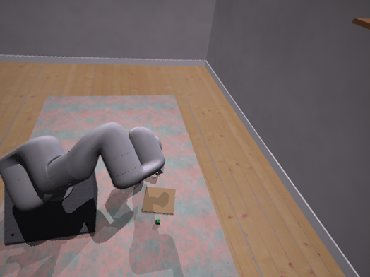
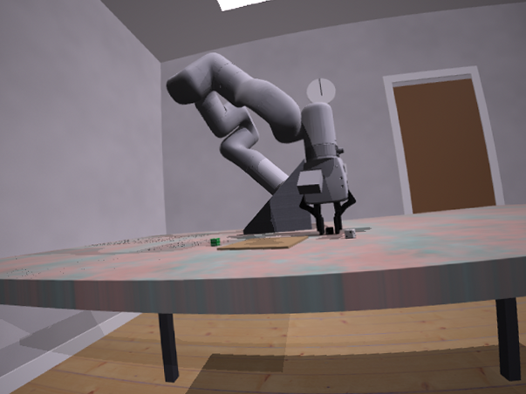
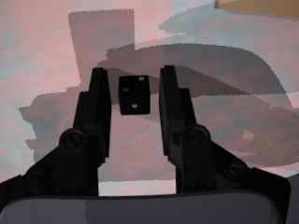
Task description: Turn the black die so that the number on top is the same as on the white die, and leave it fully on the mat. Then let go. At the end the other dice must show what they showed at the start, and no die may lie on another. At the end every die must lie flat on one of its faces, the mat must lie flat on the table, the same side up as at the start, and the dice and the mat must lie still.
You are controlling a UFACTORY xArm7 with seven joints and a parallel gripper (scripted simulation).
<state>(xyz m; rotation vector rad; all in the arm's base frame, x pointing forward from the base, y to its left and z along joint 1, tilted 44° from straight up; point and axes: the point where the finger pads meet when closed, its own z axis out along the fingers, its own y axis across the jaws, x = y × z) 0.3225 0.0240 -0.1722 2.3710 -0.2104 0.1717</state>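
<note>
Now: hand 1 cm above the black die. The rest, counted from my hand: green die: 25 cm to the right, 8 cm ahead, 1 cm below; tan mat: 13 cm to the right, 10 cm ahead, 2 cm below; white die: 10 cm ahead, 3 cm to the left, 1 cm below.
</note>
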